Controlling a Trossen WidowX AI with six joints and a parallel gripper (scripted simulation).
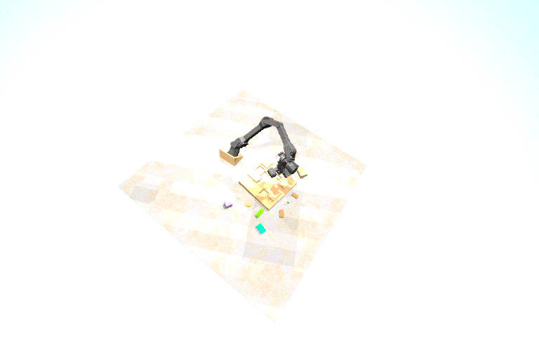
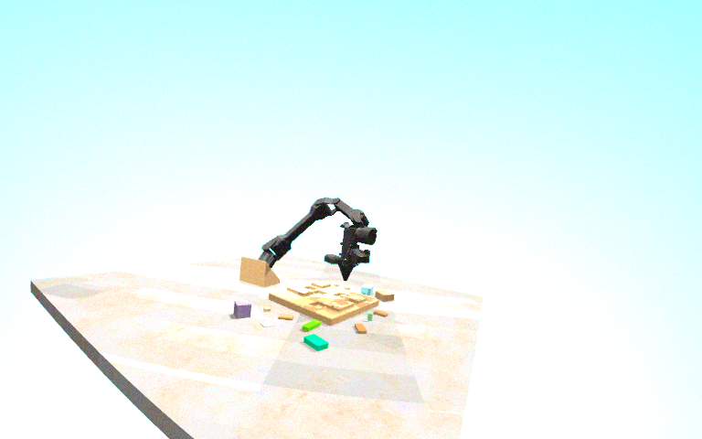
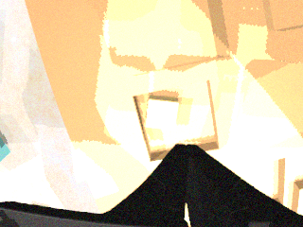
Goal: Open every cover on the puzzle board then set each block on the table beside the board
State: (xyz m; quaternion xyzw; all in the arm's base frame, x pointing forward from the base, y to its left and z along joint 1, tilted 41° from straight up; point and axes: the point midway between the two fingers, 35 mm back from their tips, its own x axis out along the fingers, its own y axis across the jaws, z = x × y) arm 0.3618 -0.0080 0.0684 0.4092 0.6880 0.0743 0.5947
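Right now the tan puzzle board is 60 mm below my gripper tip, 40 mm to the right of it and 40 mm behind it. Also, from my gripper tip: light cyan block: 180 mm to the left, 70 mm below, 40 mm ahead; then teal block: 370 mm to the right, 80 mm ahead, 70 mm below; then bright green bar: 280 mm to the right, 80 mm below, 20 mm ahead.
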